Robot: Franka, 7 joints.
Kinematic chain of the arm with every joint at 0, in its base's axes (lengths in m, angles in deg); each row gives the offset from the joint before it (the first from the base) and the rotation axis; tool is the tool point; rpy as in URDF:
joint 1: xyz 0 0 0.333 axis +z
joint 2: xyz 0 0 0 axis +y
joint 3: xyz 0 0 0.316 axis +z
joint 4: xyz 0.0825 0 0 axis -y
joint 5: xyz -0.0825 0 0.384 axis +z
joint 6: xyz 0 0 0 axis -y
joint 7: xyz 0.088 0 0 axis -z
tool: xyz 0 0 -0.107 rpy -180 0 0
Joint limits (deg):
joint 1: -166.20..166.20
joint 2: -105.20..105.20
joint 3: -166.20..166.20
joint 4: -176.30..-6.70
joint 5: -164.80..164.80
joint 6: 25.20..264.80
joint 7: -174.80..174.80
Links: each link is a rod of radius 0.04 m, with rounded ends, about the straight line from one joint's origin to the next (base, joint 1, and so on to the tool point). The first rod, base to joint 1, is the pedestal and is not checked.
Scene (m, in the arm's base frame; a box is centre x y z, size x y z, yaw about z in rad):
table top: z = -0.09
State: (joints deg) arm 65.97 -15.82 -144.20 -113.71 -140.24 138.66 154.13
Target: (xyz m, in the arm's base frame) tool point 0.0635 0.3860 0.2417
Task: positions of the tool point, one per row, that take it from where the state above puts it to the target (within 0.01 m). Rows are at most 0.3 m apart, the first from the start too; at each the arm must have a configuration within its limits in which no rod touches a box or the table.
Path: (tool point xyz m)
1: 0.3475 -0.4755 0.3597
2: 0.4929 -0.2528 0.3413
3: 0.5171 -0.0024 0.3211
4: 0.4270 0.2149 0.2977
5: 0.2583 0.3517 0.2709
6: 0.0635 0.3860 0.2417

